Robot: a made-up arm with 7 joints. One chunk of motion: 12 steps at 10 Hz.
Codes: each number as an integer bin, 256 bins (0 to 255) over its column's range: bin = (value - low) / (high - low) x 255, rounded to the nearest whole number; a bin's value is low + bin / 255 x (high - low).
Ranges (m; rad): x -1..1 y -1..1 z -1..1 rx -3.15..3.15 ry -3.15..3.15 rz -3.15..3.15
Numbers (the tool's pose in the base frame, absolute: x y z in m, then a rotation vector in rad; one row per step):
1: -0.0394 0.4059 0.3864 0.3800 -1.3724 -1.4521
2: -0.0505 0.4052 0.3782 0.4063 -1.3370 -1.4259
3: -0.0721 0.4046 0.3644 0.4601 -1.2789 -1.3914
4: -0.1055 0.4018 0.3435 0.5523 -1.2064 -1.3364
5: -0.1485 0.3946 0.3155 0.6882 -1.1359 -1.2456
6: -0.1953 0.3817 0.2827 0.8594 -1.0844 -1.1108
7: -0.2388 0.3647 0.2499 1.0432 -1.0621 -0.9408
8: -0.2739 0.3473 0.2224 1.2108 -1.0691 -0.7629
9: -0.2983 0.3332 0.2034 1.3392 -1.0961 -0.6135
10: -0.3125 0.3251 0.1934 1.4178 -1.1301 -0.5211
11: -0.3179 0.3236 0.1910 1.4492 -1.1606 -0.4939
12: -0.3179 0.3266 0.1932 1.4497 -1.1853 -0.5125
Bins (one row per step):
1: 122 179 177 143 72 69
2: 121 179 176 144 73 70
3: 118 179 174 146 76 71
4: 114 179 171 150 79 73
5: 109 178 168 155 82 77
6: 103 176 164 162 84 83
7: 97 174 159 170 85 89
8: 93 172 156 177 84 97
9: 89 170 153 182 83 103
10: 88 169 152 185 82 106
11: 87 169 152 186 81 108
12: 87 169 152 186 80 107

